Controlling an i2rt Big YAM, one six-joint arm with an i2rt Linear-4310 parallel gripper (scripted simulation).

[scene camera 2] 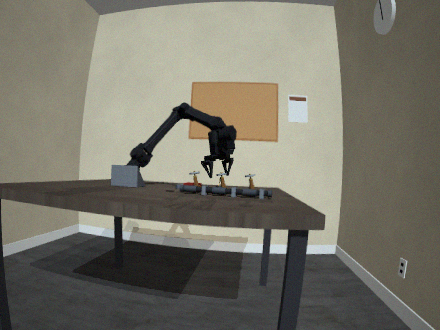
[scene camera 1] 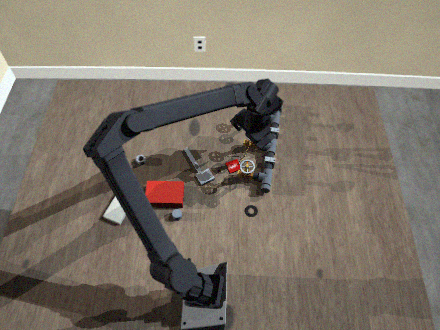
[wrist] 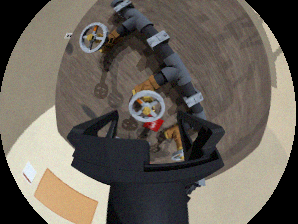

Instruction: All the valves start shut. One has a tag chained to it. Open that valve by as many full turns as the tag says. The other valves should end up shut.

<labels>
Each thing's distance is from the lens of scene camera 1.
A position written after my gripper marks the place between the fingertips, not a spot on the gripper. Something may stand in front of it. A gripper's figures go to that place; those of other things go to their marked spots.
my gripper (scene camera 1: 249, 139): 1.29 m
red box (scene camera 1: 159, 193): 1.24 m
</labels>
